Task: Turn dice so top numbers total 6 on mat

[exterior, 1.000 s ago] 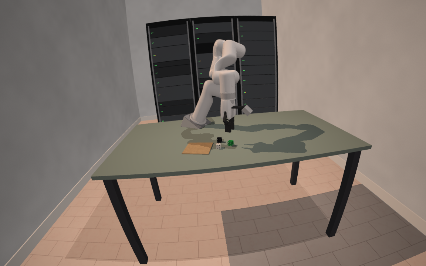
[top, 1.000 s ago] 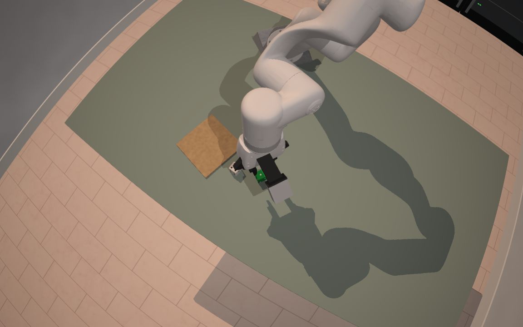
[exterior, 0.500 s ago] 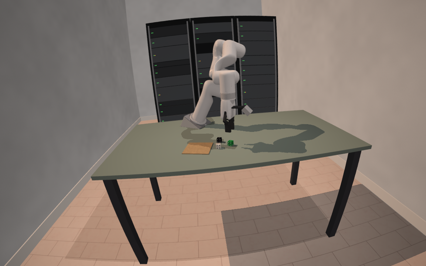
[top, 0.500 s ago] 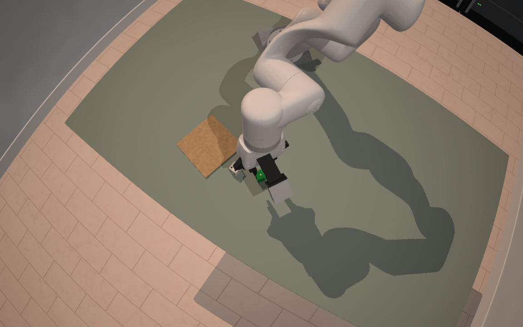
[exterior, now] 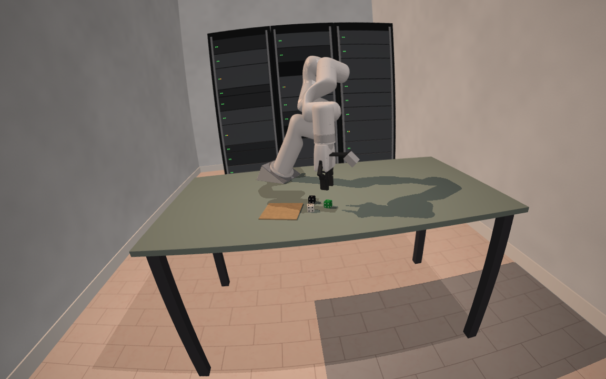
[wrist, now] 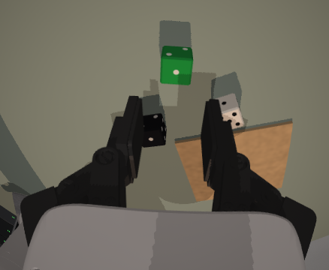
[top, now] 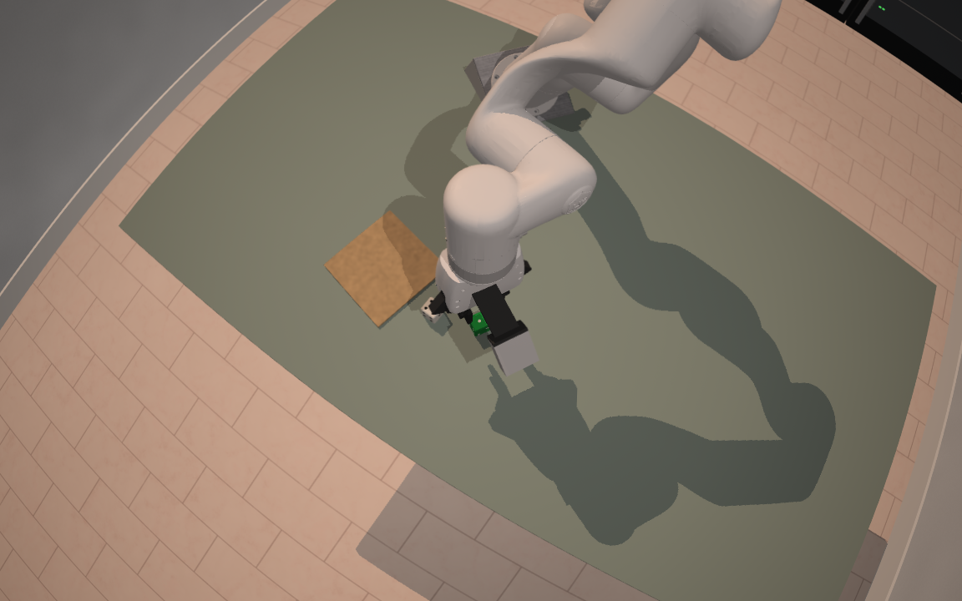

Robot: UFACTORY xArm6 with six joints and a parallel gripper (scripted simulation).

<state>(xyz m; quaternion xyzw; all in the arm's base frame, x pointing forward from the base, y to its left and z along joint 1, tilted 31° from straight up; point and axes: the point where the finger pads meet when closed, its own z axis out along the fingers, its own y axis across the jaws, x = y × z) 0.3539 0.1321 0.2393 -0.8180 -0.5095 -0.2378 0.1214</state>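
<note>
Right now the green die is 8 cm below my hand. From my hand the other things lie so: white die (8 cm below, 6 cm to the right, 3 cm ahead); then black die (8 cm below, 6 cm to the right, 5 cm behind); then brown mat (17 cm to the right, 9 cm below, 3 cm ahead).
</note>
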